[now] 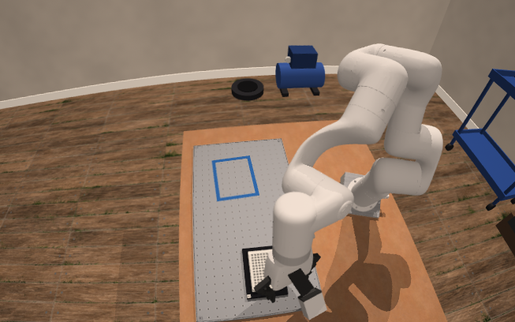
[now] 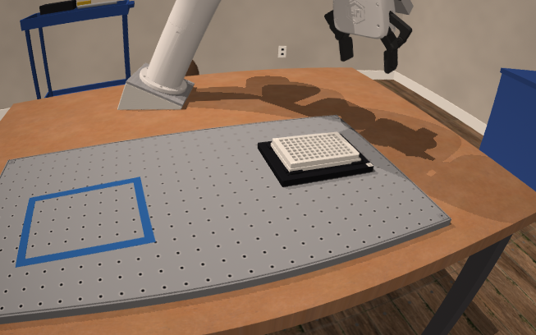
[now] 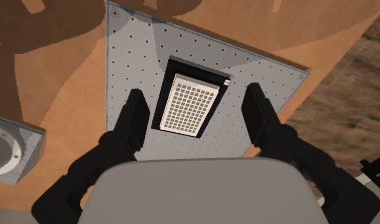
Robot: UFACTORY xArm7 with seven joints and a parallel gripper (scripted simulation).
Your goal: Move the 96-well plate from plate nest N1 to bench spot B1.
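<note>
Now: the white 96-well plate 5 cm ahead of my hand, 10 cm to the right of it and 15 cm below it. Round my hand: black plate nest 5 cm ahead, 9 cm to the right, 16 cm below.
</note>
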